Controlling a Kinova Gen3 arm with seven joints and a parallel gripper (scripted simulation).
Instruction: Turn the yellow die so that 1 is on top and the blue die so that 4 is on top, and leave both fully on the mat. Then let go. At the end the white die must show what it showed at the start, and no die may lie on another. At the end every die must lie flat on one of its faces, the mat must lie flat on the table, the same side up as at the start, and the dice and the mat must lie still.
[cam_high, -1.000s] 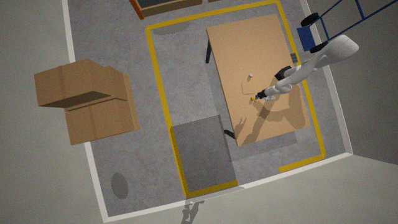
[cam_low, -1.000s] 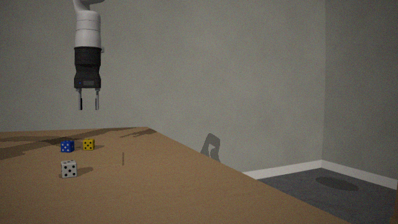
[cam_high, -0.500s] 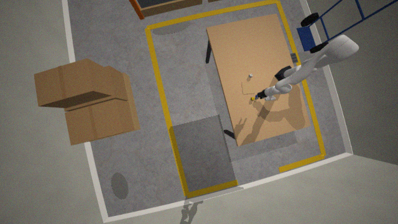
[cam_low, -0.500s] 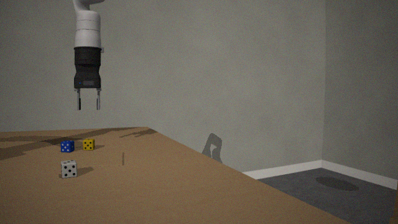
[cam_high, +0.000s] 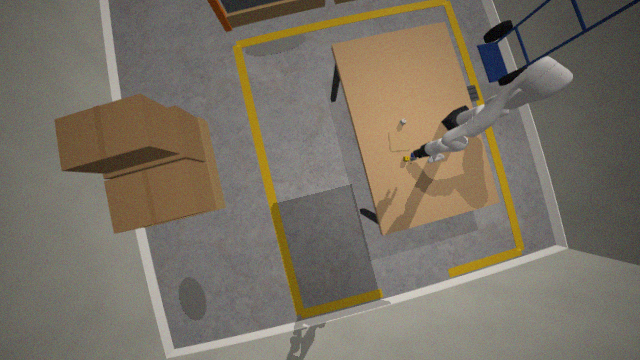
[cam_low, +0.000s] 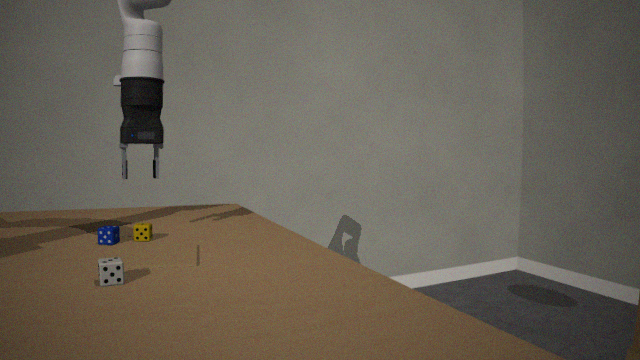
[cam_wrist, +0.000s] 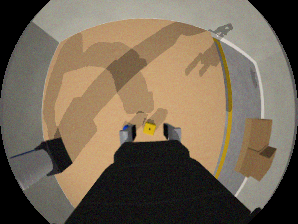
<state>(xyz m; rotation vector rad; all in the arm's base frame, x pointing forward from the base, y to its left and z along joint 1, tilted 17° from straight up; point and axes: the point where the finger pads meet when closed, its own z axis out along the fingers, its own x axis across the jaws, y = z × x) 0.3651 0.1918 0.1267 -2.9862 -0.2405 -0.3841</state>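
The yellow die is 12 cm below my hand and 1 cm to the right of it. From my hand the other things lie so: white die (28 cm to the right, 12 cm below, 2 cm behind); tan mat (15 cm to the right, 13 cm below, 2 cm ahead); blue die (12 cm below, 6 cm behind, 3 cm to the right).
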